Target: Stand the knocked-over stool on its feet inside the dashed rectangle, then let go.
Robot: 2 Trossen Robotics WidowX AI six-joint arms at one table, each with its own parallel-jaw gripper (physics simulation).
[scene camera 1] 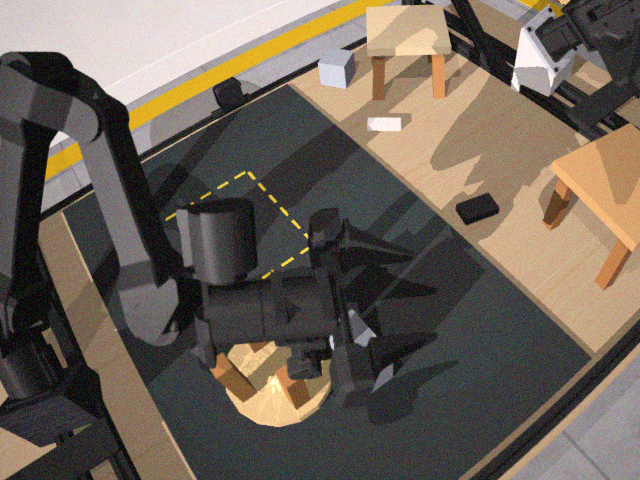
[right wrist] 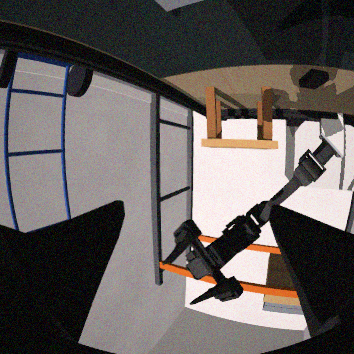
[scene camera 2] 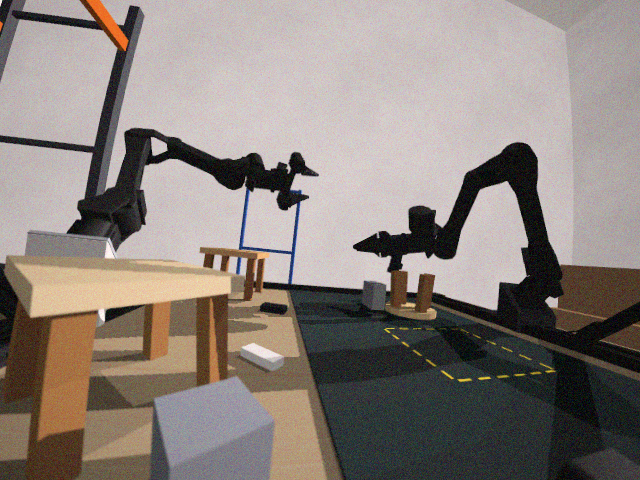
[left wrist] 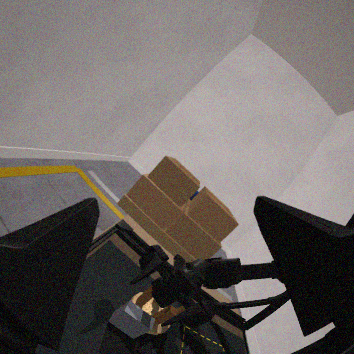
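Where they show: left gripper, fingertip midpoint: point(right wrist: 176, 284) point(scene camera 2: 313, 186) point(left wrist: 178, 205); right gripper, fingertip midpoint: point(scene camera 1: 424, 294) point(right wrist: 199, 211) point(scene camera 2: 354, 248) point(left wrist: 145, 303); left arm's base at its link origin: point(scene camera 1: 552, 39) point(right wrist: 329, 145) point(scene camera 2: 82, 255); right arm's base at its link origin: point(scene camera 1: 37, 389) point(scene camera 2: 526, 298).
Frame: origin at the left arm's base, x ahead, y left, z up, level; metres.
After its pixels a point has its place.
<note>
The stool point(scene camera 1: 268, 411) {z -0.081, x 0.744, y 0.044 m} point(scene camera 2: 410, 311) {z -0.081, x 0.662, y -0.023 m} point(left wrist: 147, 300) {z -0.046, x 0.696, y 0.056 m} is upside down on the dark mat, its round pale seat flat down and its orange-brown legs pointing up. It lies outside the dashed rectangle point(scene camera 1: 248, 172) {z -0.094, x 0.491, y -0.266 m} point(scene camera 2: 467, 380) {z -0.095, x 0.507, y -0.275 m}, near one corner. My right gripper point(scene camera 1: 424, 295) {z 0.067, x 0.576, y 0.133 m} point(scene camera 2: 355, 246) {z 0.067, x 0.576, y 0.133 m} point(right wrist: 199, 211) {z 0.067, x 0.576, y 0.133 m} is open and empty, level, above the mat and past the stool; its wrist hides part of the stool in scene camera 1. My left gripper point(scene camera 2: 312, 186) {z 0.261, x 0.463, y 0.245 m} point(left wrist: 178, 205) {z 0.261, x 0.463, y 0.245 m} point(right wrist: 176, 284) {z 0.261, x 0.463, y 0.245 m} is open and empty, high in the air on its own side, away from the stool.
A grey block point(scene camera 1: 360, 330) {z -0.025, x 0.613, y 0.077 m} point(scene camera 2: 373, 295) {z -0.057, x 0.599, y 0.052 m} stands beside the stool, partly under my right gripper. On the wooden part are a pale stool point(scene camera 1: 405, 31) {z 0.015, x 0.159, y -0.200 m} point(scene camera 2: 124, 281) {z 0.015, x 0.162, y -0.281 m}, an orange-topped stool point(scene camera 1: 604, 170) {z 0.026, x 0.266, y 0.199 m} point(scene camera 2: 235, 253) {z 0.019, x 0.242, y 0.159 m}, a black box point(scene camera 1: 477, 208) {z -0.086, x 0.339, y 0.064 m}, a white block point(scene camera 1: 384, 124) {z -0.089, x 0.279, y -0.156 m} and a bluish cube point(scene camera 1: 336, 69) {z -0.057, x 0.240, y -0.294 m}.
</note>
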